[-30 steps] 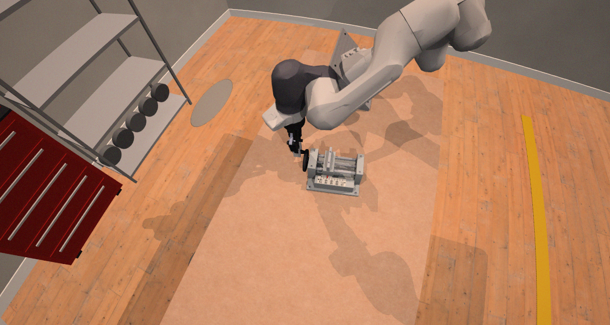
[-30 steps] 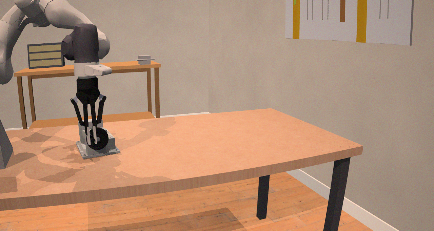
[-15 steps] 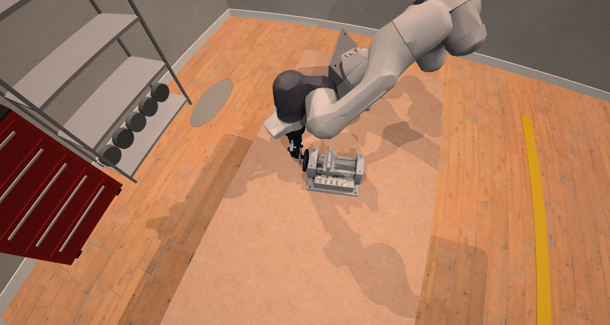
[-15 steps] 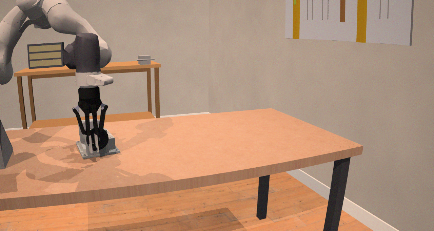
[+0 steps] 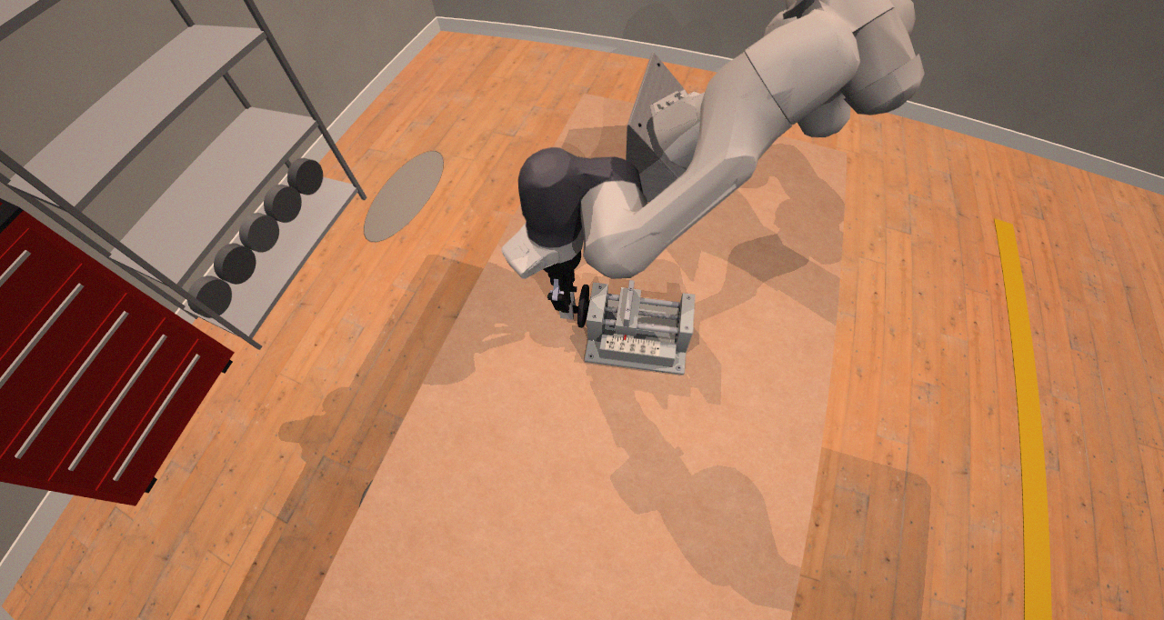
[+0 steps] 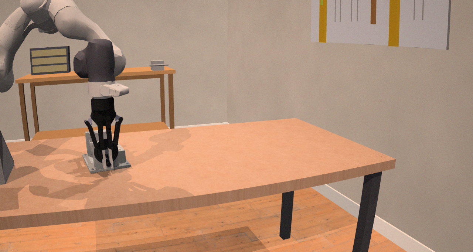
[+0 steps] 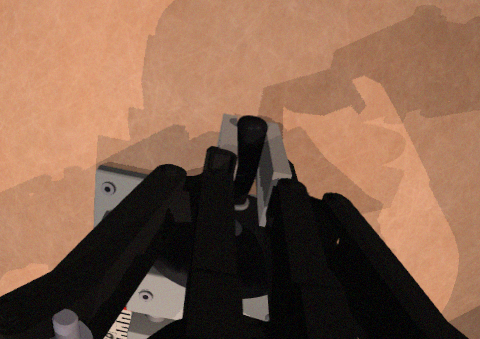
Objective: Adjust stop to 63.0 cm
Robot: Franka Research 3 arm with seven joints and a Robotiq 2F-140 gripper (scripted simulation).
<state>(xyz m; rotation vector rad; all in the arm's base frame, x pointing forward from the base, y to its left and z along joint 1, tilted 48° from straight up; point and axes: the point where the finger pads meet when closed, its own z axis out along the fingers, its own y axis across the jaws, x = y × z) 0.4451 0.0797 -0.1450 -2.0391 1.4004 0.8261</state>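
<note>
My hand is 12 cm to the right of the sliding stop, 3 cm below it and 2 cm past it. From my hand the other things lie so: black handwheel (2 cm to the left, 1 cm below).
</note>
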